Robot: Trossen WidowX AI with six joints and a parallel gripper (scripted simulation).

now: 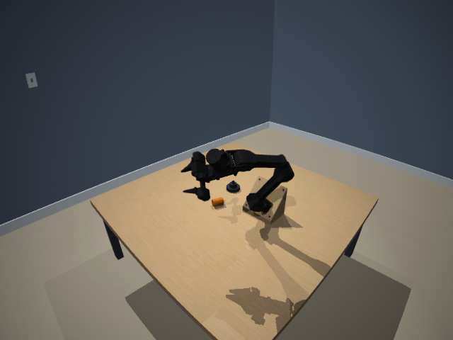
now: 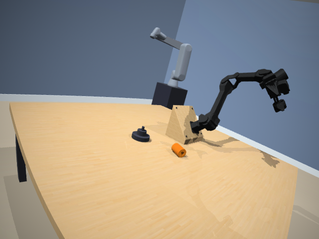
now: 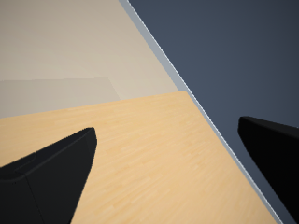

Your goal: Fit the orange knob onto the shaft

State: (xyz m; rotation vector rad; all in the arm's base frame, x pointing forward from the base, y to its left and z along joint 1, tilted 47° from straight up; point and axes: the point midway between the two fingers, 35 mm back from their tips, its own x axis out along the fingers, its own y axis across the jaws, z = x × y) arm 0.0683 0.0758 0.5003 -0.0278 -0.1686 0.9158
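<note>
My gripper tip is now 33 cm above the orange knob, 30 cm to the left of it and 19 cm short of it. Also, from my gripper tip: dark round pedestal: 48 cm to the right, 32 cm below, 27 cm ahead.
</note>
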